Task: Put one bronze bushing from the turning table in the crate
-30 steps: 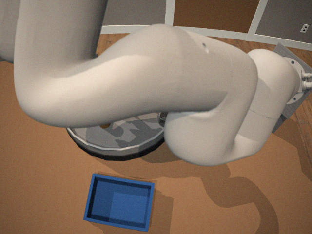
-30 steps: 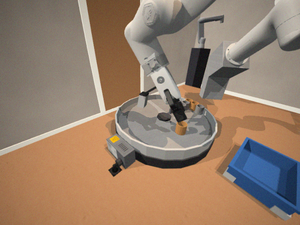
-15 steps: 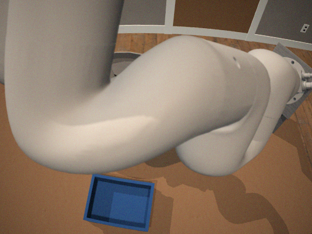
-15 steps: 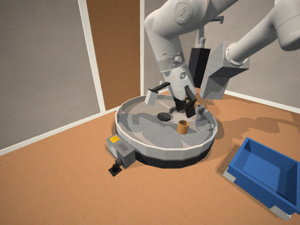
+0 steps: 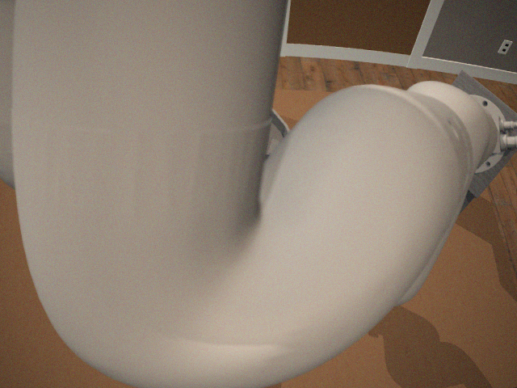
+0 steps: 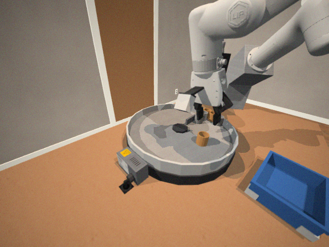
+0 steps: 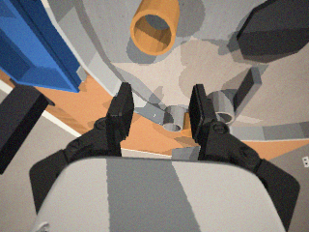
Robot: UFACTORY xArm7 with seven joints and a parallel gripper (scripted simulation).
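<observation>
The blue crate is 230 mm to the left of my hand, 130 mm behind it and 120 mm below it.
</observation>
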